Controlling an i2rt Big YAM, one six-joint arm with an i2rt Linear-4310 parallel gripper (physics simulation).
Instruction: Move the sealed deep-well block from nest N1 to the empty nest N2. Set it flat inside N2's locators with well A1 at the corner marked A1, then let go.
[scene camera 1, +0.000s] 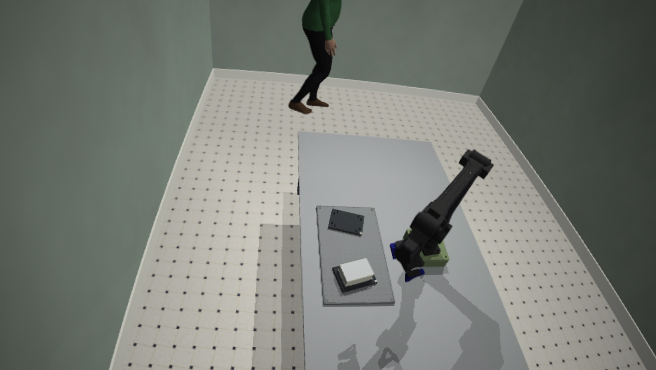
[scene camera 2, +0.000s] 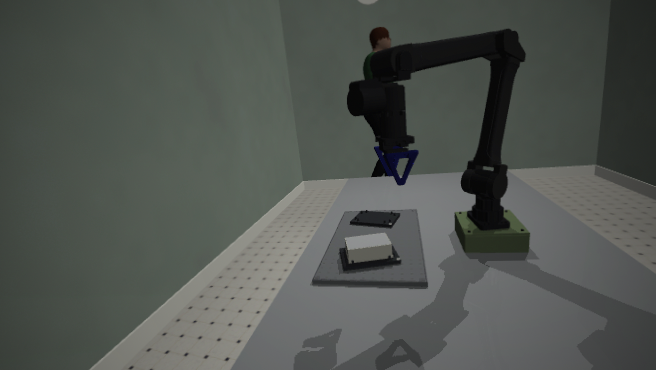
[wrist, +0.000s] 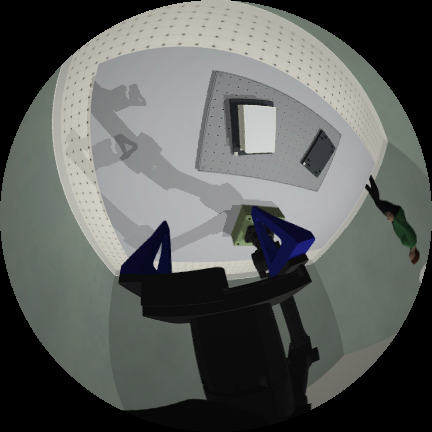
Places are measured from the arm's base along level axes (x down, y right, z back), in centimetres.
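Where they show: gripper, fingertip midpoint: (scene camera 1: 400, 270) (scene camera 2: 395, 180) (wrist: 209, 216); arm's base, origin of the base link: (scene camera 1: 427, 244) (scene camera 2: 487, 221).
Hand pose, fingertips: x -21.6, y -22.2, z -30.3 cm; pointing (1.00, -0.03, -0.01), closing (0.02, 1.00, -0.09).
Observation:
Things, the pixels of their top centre, and the offset from my fingertips. Level surfaces: height alone.
- sealed deep-well block, middle of its top: (wrist: 260, 129) (scene camera 2: 367, 240) (scene camera 1: 357, 269) dx +21.3, dy +14.3, dz -7.3 cm
- nest N1, middle of its top: (wrist: 255, 127) (scene camera 2: 368, 250) (scene camera 1: 355, 273) dx +24.4, dy +14.3, dz -7.3 cm
- empty nest N2, middle of its top: (scene camera 2: 375, 214) (wrist: 322, 155) (scene camera 1: 347, 219) dx +24.4, dy +43.4, dz -2.8 cm
- grey plate, middle of its top: (wrist: 289, 142) (scene camera 2: 375, 237) (scene camera 1: 352, 249) dx +26.6, dy +27.7, dz -4.2 cm
- table, its level: dx +27.9 cm
The sealed deep-well block (scene camera 1: 357, 270) (scene camera 2: 368, 247) (wrist: 258, 128), a white-topped box, sits in nest N1 (scene camera 1: 338, 280) (scene camera 2: 370, 264) (wrist: 234, 125), a dark frame on the grey perforated plate. The empty nest N2 (scene camera 1: 346, 222) (scene camera 2: 375, 218) (wrist: 319, 153) is a flat dark frame with small corner pegs at the plate's far end. Each nest has a small light mark at one corner; no lettering is readable. My gripper (scene camera 1: 404, 263) (scene camera 2: 396, 178) (wrist: 209, 216) is open, with blue fingers apart and nothing between them. It hangs high above the table, between plate and arm base in scene camera 1.
The grey plate (scene camera 1: 327, 250) (scene camera 2: 415, 272) (wrist: 210, 145) lies on the table (scene camera 1: 360, 165) (scene camera 2: 280, 325) (wrist: 165, 90). The arm's green base (scene camera 1: 440, 260) (scene camera 2: 495, 243) (wrist: 241, 230) stands right of the plate in the scene views. A person (scene camera 1: 320, 20) (wrist: 405, 232) stands beyond the table's far end.

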